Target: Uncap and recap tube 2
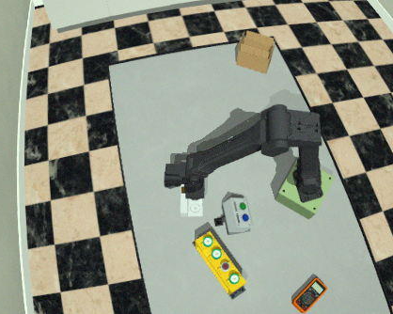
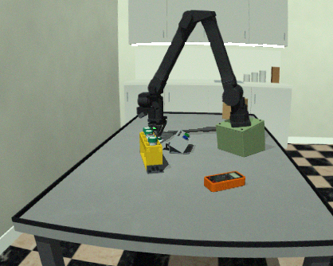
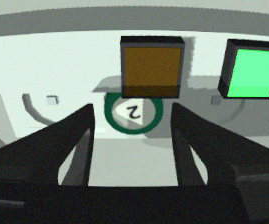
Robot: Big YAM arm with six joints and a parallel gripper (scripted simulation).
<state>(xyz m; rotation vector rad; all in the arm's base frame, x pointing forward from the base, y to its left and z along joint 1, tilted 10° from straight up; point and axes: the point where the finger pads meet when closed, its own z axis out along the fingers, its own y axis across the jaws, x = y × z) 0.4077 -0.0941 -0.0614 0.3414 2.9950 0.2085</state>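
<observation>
Right now the cap is 20 mm below my hand. Also, from my hand: grey key housing 140 mm behind, 130 mm to the left, 20 mm above; then green READY key 160 mm behind, 100 mm to the left, 40 mm above; then blue cycle key 150 mm behind, 150 mm to the left, 40 mm above.
</observation>
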